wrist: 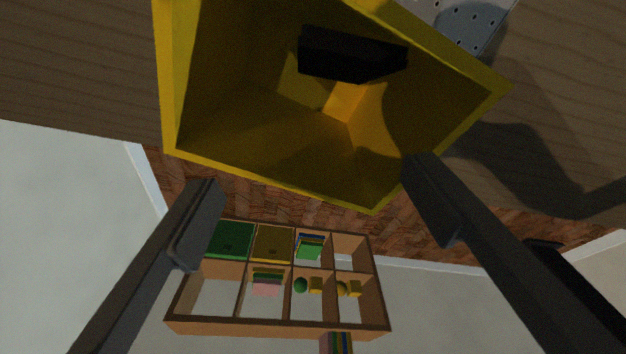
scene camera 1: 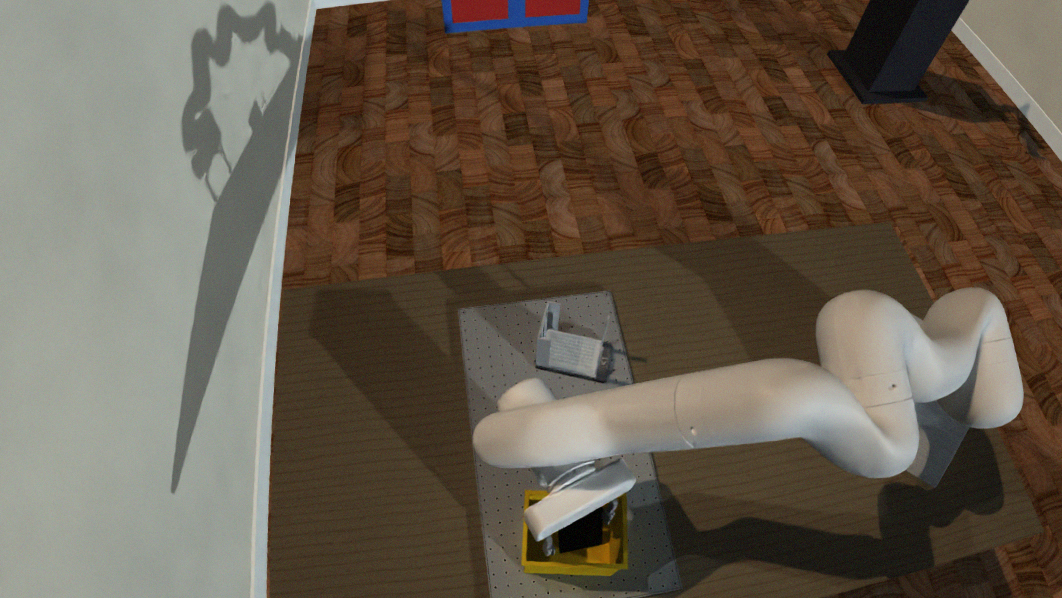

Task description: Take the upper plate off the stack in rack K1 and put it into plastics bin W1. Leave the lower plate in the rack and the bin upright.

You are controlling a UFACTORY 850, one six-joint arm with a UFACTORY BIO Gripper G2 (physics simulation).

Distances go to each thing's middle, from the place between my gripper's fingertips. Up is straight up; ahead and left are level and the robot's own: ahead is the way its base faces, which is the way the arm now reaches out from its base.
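So you can picture it, my hand is 15 cm above the black plate [scene camera 1: 585,532], 3 cm to the left of it and 2 cm past it. Going by their middles, that black plate is the nearest to my hand of the things named here. And there's the pale plate [scene camera 1: 568,351], which is 19 cm below my hand, 43 cm to the right of it and 8 cm behind it.
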